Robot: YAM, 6 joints.
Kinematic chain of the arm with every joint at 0, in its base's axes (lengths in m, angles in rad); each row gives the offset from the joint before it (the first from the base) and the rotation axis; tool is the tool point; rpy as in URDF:
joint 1: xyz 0 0 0.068 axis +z
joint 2: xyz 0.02 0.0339 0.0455 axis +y
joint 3: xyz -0.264 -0.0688 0 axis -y
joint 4: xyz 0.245 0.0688 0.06 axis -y
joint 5: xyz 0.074 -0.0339 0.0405 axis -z
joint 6: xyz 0.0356 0 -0.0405 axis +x
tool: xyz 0 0 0 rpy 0 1.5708 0
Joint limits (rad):
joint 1: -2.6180..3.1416
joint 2: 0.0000..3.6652
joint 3: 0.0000..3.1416
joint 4: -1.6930..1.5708
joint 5: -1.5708..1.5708
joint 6: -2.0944..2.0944
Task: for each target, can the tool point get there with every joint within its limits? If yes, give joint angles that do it. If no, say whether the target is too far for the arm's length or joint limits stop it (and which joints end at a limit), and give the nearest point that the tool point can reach.
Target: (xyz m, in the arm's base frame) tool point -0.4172 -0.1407 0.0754
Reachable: no: joint limits stop it (at a limit: joint 1) | nearest point -0.3916 -0.1850 0.0754 | short by 0.051 m
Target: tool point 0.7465 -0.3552 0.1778
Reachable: no: too far | nearest point 0.5814 -0.2766 0.1632 | short by 0.183 m
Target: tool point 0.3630 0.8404 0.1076
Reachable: no: too far | nearest point 0.2561 0.5929 0.1094 | short by 0.270 m
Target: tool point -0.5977 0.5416 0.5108
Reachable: no: too far | nearest point -0.4288 0.3885 0.3957 | short by 0.255 m
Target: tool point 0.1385 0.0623 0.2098
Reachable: yes | joints 0.6377 0.6880 0.2828 0.0607 1.1458 -0.4774
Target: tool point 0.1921 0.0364 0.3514
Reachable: yes | joints 0.1778 0.8314 0.5945 0.6305 -0.0530 -0.6409
